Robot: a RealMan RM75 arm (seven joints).
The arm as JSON. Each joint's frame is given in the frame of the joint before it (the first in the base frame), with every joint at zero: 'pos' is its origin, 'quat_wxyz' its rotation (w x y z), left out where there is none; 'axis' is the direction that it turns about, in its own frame. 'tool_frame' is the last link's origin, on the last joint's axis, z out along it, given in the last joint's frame.
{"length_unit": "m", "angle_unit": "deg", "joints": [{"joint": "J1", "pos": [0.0, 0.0, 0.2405], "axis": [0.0, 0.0, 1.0]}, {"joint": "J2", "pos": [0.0, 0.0, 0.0], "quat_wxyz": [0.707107, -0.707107, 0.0, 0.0], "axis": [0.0, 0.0, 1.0]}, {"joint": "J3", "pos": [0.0, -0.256, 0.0], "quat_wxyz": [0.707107, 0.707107, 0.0, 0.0], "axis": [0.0, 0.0, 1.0]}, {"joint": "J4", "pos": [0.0, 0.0, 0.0], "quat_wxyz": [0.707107, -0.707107, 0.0, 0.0], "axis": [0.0, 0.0, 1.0]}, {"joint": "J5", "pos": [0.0, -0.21, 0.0], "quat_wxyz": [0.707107, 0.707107, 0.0, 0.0], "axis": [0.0, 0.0, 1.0]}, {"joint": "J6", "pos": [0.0, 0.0, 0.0], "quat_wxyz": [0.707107, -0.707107, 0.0, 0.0], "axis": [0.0, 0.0, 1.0]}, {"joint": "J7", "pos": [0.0, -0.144, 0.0], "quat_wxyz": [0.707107, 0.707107, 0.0, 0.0], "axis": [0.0, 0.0, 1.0]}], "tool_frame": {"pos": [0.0, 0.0, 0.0]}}
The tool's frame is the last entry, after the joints.
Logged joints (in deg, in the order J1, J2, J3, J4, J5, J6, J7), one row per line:
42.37 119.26 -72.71 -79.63 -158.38 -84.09 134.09
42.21 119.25 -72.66 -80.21 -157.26 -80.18 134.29
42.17 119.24 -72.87 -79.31 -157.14 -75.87 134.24
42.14 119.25 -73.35 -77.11 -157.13 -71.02 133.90
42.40 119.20 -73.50 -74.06 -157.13 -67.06 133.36
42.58 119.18 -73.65 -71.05 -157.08 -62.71 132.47
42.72 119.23 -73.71 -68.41 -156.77 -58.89 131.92
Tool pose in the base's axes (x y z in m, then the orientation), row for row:
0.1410 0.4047 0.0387 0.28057 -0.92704 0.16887 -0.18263
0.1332 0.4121 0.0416 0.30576 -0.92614 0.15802 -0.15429
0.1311 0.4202 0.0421 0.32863 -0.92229 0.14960 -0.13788
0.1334 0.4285 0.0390 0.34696 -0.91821 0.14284 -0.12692
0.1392 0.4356 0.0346 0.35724 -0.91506 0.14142 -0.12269
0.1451 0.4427 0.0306 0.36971 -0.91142 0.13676 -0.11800
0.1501 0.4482 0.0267 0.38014 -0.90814 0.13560 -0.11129
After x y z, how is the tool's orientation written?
As a quaternion, w x y z.
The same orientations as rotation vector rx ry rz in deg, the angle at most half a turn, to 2 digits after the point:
-142.38 25.94 -28.05
-140.45 23.96 -23.40
-138.30 22.43 -20.68
-136.47 21.23 -18.86
-135.33 20.92 -18.15
-134.00 20.11 -17.35
-132.86 19.84 -16.28

